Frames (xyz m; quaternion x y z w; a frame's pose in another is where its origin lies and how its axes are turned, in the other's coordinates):
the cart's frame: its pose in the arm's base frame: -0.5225 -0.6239 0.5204 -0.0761 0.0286 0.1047 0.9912
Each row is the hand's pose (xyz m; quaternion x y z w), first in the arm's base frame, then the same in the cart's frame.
Working: the arm's base frame: its pose in the cart's frame: 0.6748 0.5677 -0.3944 0.0761 -0.0286 -0.1047 0.9912

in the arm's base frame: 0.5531 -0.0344 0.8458 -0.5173 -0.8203 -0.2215 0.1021
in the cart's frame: 1.1464 0.2947 0.4574 -0.5845 -0.7450 -0.3075 0.0939
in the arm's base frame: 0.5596 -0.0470 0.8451 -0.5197 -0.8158 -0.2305 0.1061
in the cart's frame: 1.1502 0.2812 0.4550 -0.5859 -0.7397 -0.3165 0.0972
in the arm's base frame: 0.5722 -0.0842 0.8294 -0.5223 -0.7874 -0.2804 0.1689
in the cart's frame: 1.1561 0.2449 0.4342 -0.5793 -0.7093 -0.3705 0.1553
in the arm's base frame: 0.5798 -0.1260 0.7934 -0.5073 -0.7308 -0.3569 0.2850
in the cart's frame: 1.1577 0.2081 0.3924 -0.5474 -0.6522 -0.4537 0.2628
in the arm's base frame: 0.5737 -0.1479 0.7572 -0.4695 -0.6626 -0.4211 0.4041
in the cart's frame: 1.1499 0.1935 0.3530 -0.4919 -0.5871 -0.5235 0.3732
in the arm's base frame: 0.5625 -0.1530 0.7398 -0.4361 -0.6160 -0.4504 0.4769
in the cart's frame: 1.1392 0.1934 0.3346 -0.4476 -0.5443 -0.5557 0.4411
